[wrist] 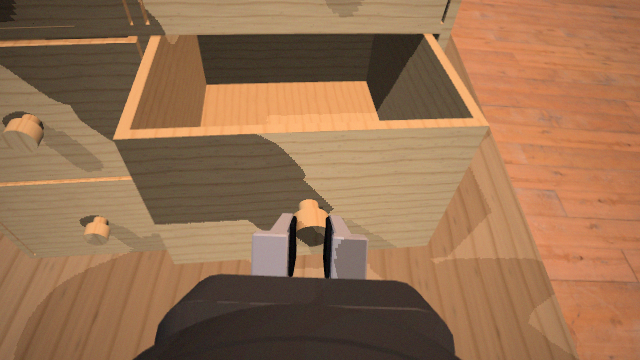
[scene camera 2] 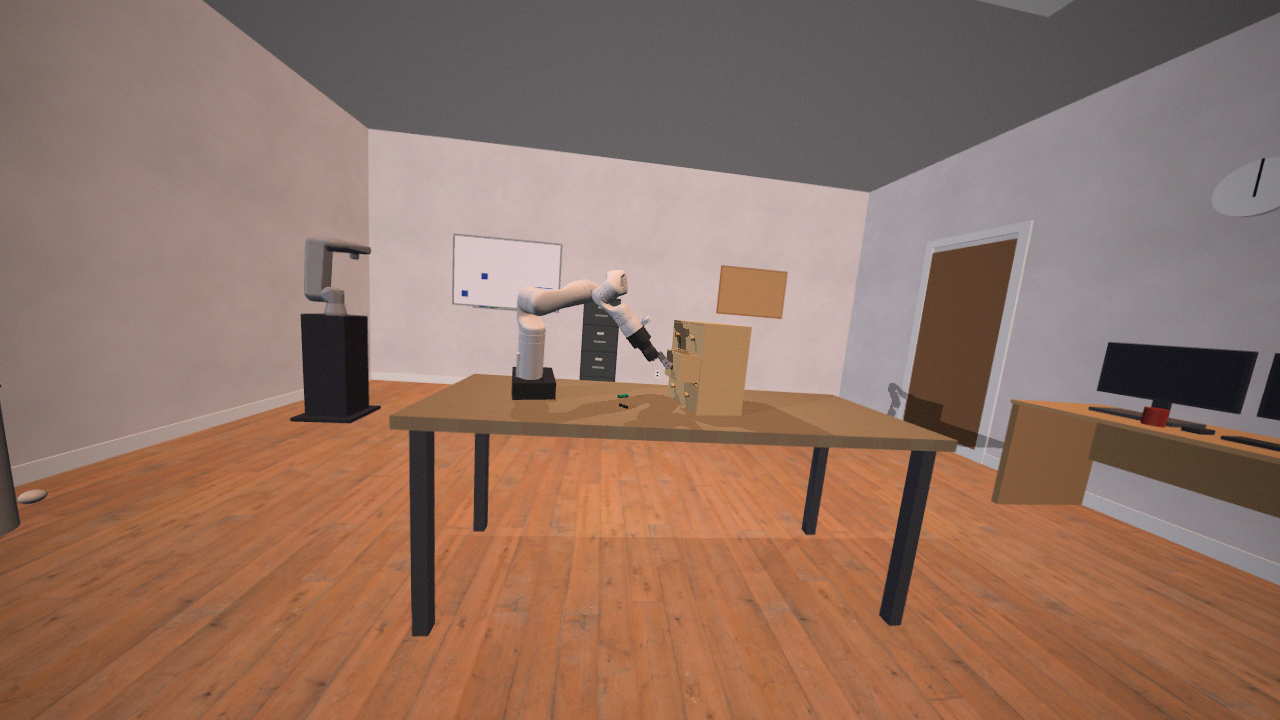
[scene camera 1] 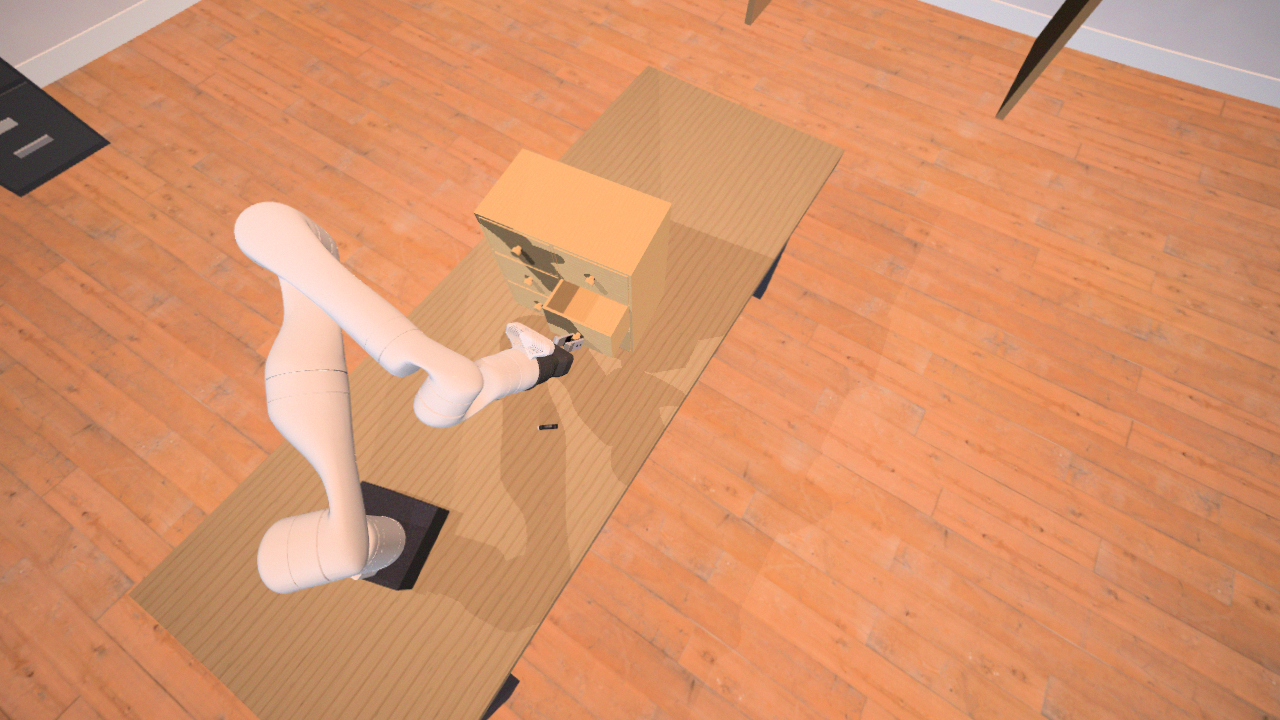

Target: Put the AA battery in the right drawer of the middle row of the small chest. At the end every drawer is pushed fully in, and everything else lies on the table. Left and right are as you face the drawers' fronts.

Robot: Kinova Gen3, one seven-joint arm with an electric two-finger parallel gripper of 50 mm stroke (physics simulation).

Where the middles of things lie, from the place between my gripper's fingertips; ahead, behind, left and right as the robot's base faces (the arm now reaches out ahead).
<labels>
I see the wooden chest [scene camera 1: 619, 228] 17 cm ahead of my hand, 9 cm to the left of it and 1 cm above it.
</labels>
